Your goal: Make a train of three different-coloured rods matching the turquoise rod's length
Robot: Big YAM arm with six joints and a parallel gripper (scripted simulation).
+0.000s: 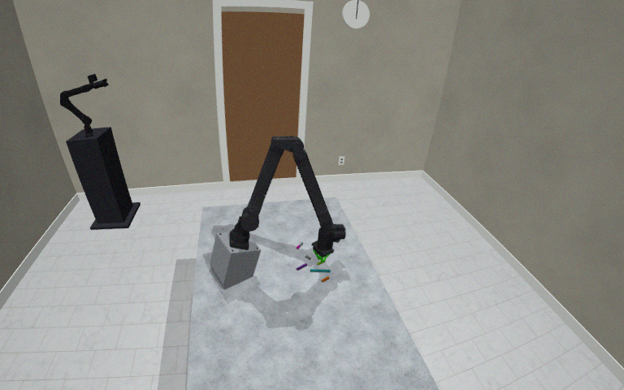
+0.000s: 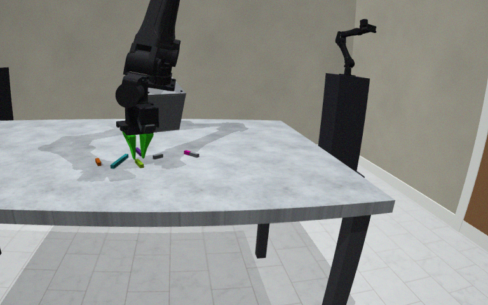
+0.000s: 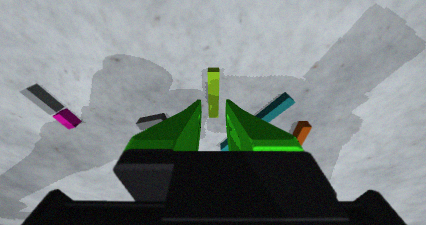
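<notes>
Right now my hand is 2 cm above the lime rod. The rest, counted from my hand: purple rod 10 cm behind, 2 cm to the right, 2 cm below; then turquoise rod 6 cm to the right, 2 cm below, 1 cm behind; then orange rod 12 cm to the right, 2 cm below.
</notes>
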